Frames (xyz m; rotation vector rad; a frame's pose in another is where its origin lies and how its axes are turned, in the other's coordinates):
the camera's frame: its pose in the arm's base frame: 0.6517 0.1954 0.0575 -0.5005 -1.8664 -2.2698
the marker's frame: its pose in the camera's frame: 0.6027 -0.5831 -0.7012 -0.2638 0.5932 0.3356
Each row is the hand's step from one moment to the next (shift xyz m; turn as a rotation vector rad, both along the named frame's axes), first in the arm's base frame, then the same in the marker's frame.
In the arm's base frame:
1: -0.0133 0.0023 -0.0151 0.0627 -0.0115 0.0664
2: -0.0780 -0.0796 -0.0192 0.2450 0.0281 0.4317
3: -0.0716 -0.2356 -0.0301 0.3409 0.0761 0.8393
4: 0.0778 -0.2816 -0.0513 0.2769 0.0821 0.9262
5: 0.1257 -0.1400 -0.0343 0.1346 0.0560 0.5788
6: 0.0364 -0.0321 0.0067 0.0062 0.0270 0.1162
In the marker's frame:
1: 0.0026 -0.0196 -0.0045 -0.0139 0.0892 0.0179
2: 0.0937 -0.0335 -0.0537 -0.0267 0.4393 0.2313
3: 0.1705 0.0201 -0.1791 0.0361 0.7602 0.4972
4: 0.0772 0.1173 -0.2613 0.1141 0.7766 0.5702
5: -0.0292 0.1075 -0.1554 0.0971 0.4592 0.3687
6: -0.0066 0.0394 -0.0284 0.0262 0.0732 0.0907

